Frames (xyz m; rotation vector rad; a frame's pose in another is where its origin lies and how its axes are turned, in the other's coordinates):
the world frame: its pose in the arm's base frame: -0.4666 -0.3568 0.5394 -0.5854 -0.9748 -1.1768
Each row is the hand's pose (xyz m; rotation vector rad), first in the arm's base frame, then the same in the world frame.
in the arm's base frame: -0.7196 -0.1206 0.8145 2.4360 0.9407 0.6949
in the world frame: 0.1052 -0.1378 0.4067 -1.5184 -1.8643 0.0203
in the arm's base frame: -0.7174 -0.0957 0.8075 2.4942 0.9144 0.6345
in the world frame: 0.0870 -0.1286 0.4229 -1.5268 -1.8661 0.1053
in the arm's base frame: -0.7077 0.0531 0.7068 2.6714 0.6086 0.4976
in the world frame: -0.0727 -0.0830 0.4919 -1.7298 -1.7790 0.3721
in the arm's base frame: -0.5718 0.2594 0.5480 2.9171 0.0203 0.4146
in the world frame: -0.3022 0.0941 0.5391 -2.0409 -1.4241 0.7551
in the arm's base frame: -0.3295 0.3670 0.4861 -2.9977 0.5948 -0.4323
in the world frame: -0.3916 0.3504 0.5190 -2.2145 -0.8914 1.0585
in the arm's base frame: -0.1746 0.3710 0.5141 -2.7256 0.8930 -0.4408
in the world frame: -0.3583 0.5008 0.4862 -2.2407 -0.5097 1.1981
